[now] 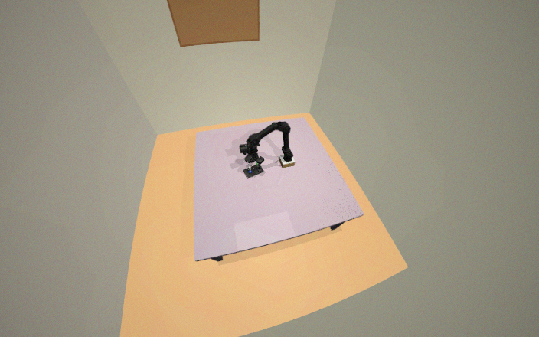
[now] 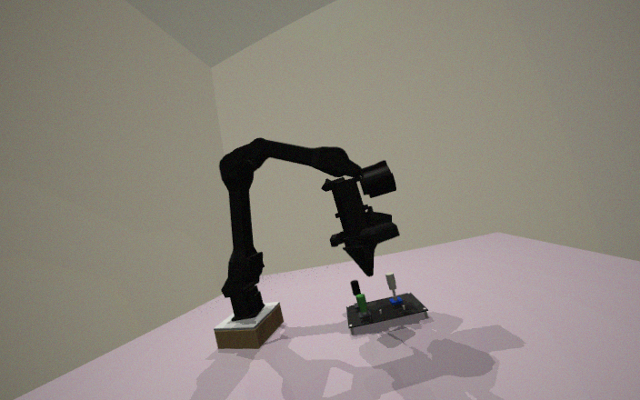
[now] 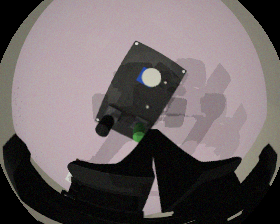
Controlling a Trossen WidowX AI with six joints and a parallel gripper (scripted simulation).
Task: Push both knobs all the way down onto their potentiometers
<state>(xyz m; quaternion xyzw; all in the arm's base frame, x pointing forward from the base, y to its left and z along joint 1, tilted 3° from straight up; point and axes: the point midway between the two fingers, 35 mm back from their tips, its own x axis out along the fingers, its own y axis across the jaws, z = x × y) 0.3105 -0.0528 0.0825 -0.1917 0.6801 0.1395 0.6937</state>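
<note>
The white knob is 40 mm ahead of my gripper tip, 30 mm to the left of it and 30 mm below it. The rest, counted from my gripper tip: green knob 30 mm behind, 50 mm below.
</note>
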